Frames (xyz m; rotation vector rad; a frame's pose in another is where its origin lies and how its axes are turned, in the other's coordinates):
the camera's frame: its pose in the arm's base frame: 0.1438 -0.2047 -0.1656 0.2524 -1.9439 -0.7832
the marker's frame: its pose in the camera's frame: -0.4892 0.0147 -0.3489 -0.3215 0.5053 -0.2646
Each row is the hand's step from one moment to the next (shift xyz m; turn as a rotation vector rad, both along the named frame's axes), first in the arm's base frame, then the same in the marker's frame.
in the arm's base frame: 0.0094 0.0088 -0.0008 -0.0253 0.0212 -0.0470
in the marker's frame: -0.0087 0.0070 -0.0065 -0.0406 -0.0369 0.0169
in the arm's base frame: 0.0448 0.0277 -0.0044 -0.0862 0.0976 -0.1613
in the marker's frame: -0.0299 0.0261 -0.0349 -0.1603 -0.1146 0.0644
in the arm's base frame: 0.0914 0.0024 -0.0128 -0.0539 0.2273 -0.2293
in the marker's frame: -0.0178 0.0245 -0.0872 -0.3086 -0.0958 0.0525
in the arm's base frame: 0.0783 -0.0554 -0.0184 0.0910 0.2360 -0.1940
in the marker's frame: 0.0288 -0.0122 -0.0925 -0.3109 -0.0101 -0.0699
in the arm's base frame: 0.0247 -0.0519 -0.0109 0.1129 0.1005 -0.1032
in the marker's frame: 0.0351 -0.0242 -0.0400 -0.1507 0.0065 -0.1037
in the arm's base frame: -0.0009 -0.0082 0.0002 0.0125 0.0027 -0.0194
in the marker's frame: 0.0071 -0.0041 -0.0014 -0.0139 -0.0097 -0.0159
